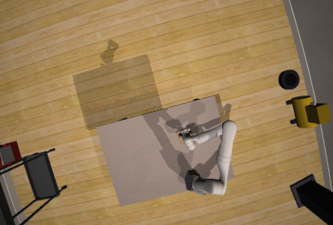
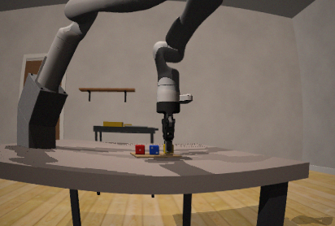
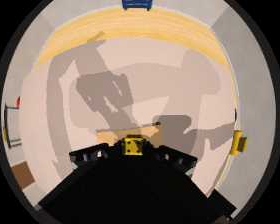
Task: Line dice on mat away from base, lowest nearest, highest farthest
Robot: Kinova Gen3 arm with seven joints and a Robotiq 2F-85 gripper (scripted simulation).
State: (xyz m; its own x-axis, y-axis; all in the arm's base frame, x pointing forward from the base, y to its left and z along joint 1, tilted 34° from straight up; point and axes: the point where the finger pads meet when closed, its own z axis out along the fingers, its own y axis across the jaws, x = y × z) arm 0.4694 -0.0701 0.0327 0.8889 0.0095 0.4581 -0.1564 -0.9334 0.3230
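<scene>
Right now the yellow die is 10 mm below my hand. Also, from my hand: red die (90 mm behind, 20 mm to the left, 10 mm below); tan mat (40 mm behind, 10 mm to the left, 30 mm below); blue die (40 mm behind, 10 mm to the left, 10 mm below).
</scene>
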